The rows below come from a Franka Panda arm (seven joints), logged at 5 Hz.
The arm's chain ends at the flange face. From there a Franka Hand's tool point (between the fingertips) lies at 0.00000 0.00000 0.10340 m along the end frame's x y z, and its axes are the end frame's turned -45 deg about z.
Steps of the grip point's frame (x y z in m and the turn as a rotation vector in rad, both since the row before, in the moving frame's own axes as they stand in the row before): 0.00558 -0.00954 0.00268 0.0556 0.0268 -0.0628; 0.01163 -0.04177 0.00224 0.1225 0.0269 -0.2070
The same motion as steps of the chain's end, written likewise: -0.00051 -0.00474 0.00288 0.0583 -0.0204 -0.0628; -0.01327 -0.02766 0.00305 0.1056 -0.0676 -0.2070
